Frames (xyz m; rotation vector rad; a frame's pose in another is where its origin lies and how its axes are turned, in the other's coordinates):
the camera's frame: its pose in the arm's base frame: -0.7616 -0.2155 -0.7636 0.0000 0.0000 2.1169
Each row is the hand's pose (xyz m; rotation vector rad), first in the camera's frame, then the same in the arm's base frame.
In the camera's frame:
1: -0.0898 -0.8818 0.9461 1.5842 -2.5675 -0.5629
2: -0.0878 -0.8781 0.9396 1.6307 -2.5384 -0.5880
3: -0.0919 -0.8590 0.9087 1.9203 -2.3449 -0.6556
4: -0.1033 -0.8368 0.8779 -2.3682 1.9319 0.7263
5: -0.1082 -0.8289 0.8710 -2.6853 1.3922 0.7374
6: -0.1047 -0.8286 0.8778 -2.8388 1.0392 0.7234
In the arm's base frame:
1: 0.0386 0.1657 0.1825 2.7774 0.1125 -0.1647
2: 0.0344 0.1655 0.1760 2.7623 0.1623 -0.1811
3: 0.0202 0.1521 0.1451 2.6989 0.4739 -0.2409
4: 0.0071 0.1308 0.1143 2.5295 0.9932 -0.3169
5: 0.0029 0.1225 0.1074 2.2718 1.4889 -0.3591
6: 0.0009 0.1254 0.1142 2.0717 1.7718 -0.3604

